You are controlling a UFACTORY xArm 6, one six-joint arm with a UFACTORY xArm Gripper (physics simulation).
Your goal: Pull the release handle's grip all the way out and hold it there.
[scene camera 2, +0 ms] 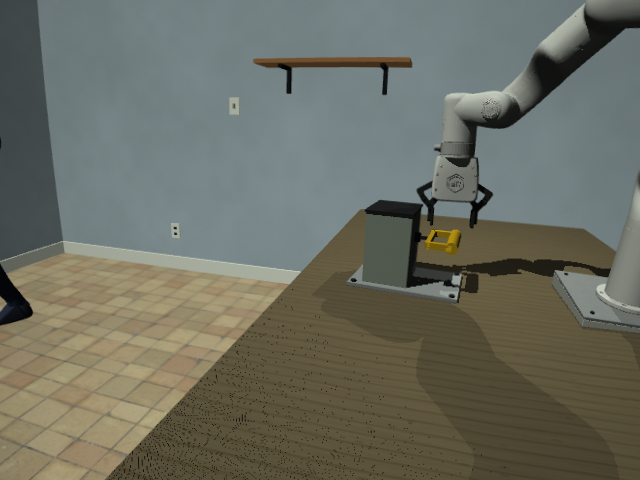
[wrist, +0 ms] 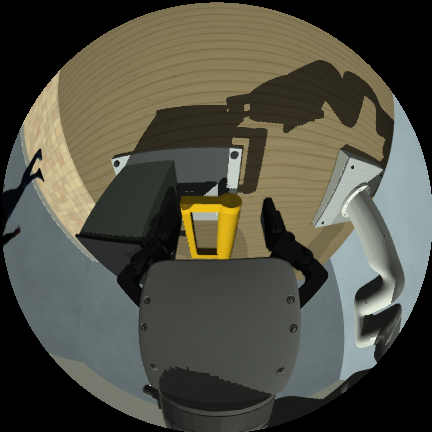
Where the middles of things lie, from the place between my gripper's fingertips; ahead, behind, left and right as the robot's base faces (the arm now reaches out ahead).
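My gripper's sitting 120 mm above the light grey base plate [scene camera 2: 426, 283], 90 mm short of it and 60 mm to the right of it.
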